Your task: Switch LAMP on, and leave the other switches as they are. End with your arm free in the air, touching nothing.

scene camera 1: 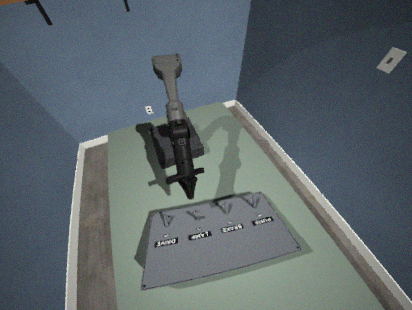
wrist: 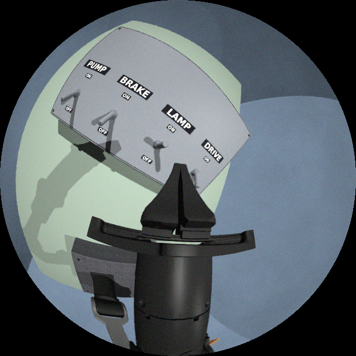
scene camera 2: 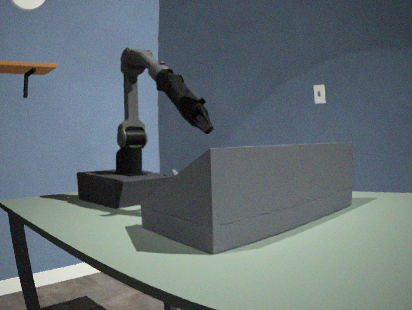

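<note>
The grey sloped panel (scene camera 1: 220, 265) (scene camera 2: 280, 185) (wrist: 165, 65) carries four toggle levers. The LAMP lever (scene camera 1: 196, 214) (wrist: 160, 145) leans away from its OFF label, towards the ON side, unlike its neighbours. The BRAKE lever (scene camera 1: 225, 206) (wrist: 107, 118) and PUMP lever (scene camera 1: 252, 201) (wrist: 70, 97) lean towards OFF. The DRIVE lever (scene camera 1: 166, 218) (wrist: 195, 175) leans like these two; its OFF label is hidden behind the fingers in the wrist view. My gripper (scene camera 1: 191, 197) (scene camera 2: 208, 131) (wrist: 178, 169) is shut and empty, in the air above the panel's lever side, touching nothing.
The panel stands on the green table (scene camera 1: 135, 185) (scene camera 2: 300, 270) (wrist: 40, 165). The arm's dark base block (scene camera 1: 163, 150) (scene camera 2: 100, 190) (wrist: 107, 262) is behind it. Blue walls rise around, with an orange shelf (scene camera 2: 30, 67) at the left in the second scene view.
</note>
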